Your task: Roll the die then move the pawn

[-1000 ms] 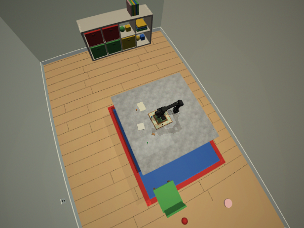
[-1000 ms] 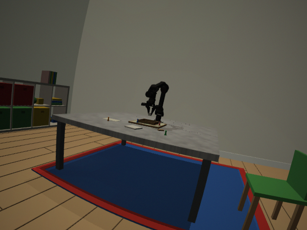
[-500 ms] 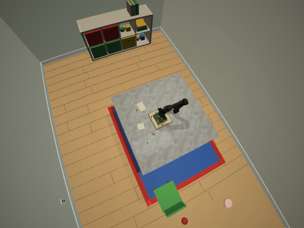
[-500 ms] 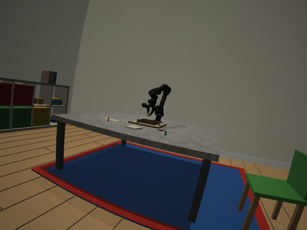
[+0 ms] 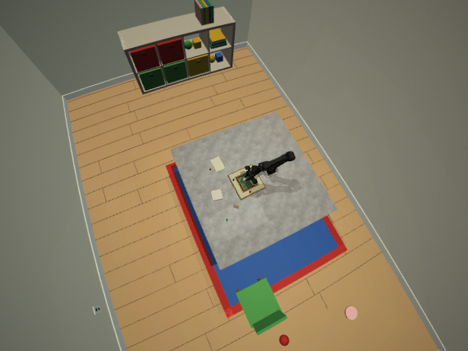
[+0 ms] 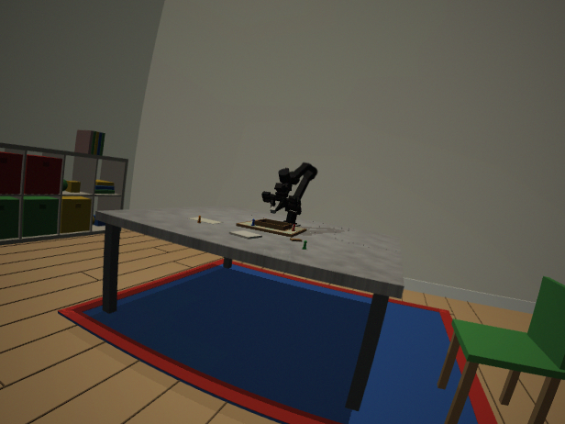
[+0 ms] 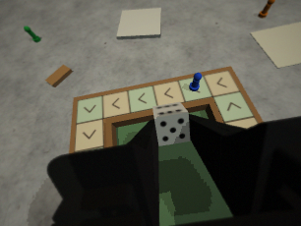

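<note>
My gripper tip is 110 mm to the right of the red pawn, 70 mm above it and 20 mm past it. Also, from my gripper tip: green felt tray (90 mm below, 30 mm behind); then blue pawn (90 mm ahead, 70 mm below, 50 mm to the right); then white die (right at my gripper tip).
</note>
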